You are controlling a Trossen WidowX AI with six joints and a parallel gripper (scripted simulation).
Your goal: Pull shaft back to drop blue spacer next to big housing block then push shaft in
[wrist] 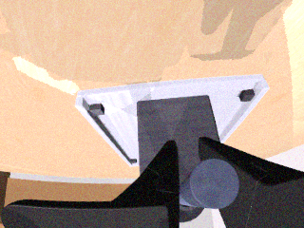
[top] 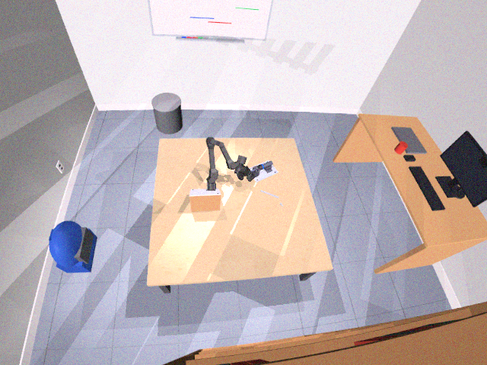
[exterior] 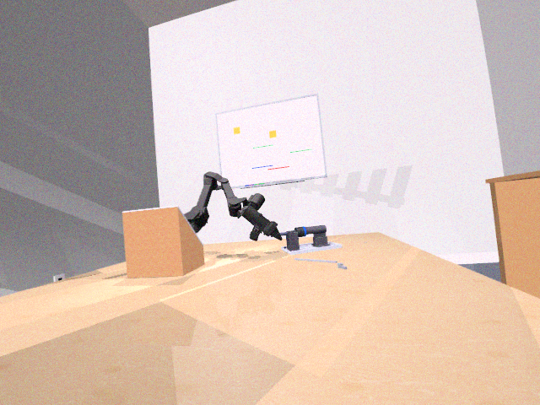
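The dark shaft is 50 mm ahead of my gripper tip, 30 mm to the left of it and 20 mm above it. The rest, counted from my gripper tip: small piece 250 mm ahead, 270 mm to the right, 50 mm below; blue spacer 90 mm ahead, 50 mm to the left, 20 mm above.
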